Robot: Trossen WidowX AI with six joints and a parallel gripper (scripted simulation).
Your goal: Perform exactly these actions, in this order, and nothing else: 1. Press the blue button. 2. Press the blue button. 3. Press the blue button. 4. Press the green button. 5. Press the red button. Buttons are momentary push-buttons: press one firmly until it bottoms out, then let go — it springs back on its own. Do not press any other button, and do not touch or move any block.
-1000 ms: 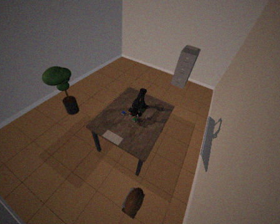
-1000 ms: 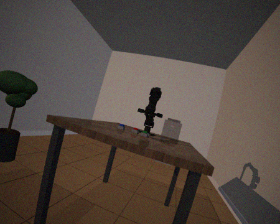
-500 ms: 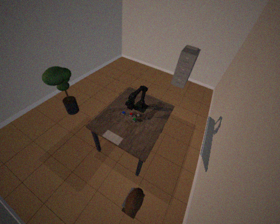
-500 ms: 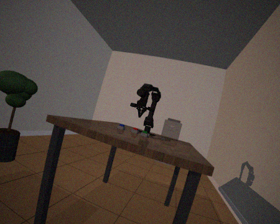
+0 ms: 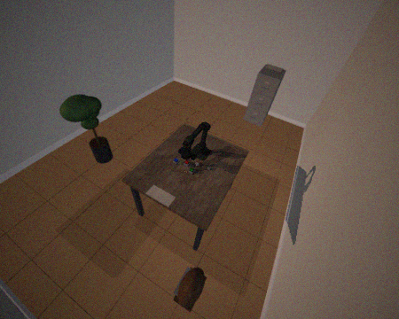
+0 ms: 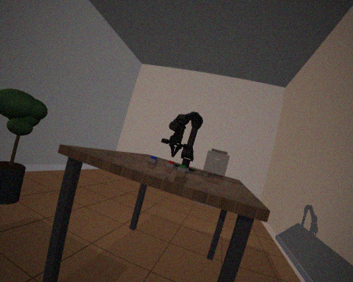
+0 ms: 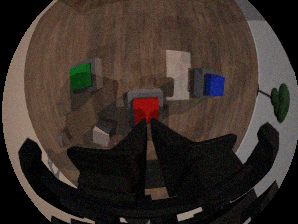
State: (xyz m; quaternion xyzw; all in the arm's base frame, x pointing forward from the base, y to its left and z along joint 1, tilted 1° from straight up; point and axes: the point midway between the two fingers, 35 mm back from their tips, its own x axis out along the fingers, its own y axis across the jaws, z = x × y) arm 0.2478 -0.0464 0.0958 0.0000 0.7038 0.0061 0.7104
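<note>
The red button is 30 mm below my gripper tip. From my gripper tip the other things lie so: small pale block (60 mm behind, 90 mm to the left, 60 mm below); green button (50 mm ahead, 90 mm to the left, 30 mm below); blue button (40 mm ahead, 110 mm to the right, 30 mm below).
</note>
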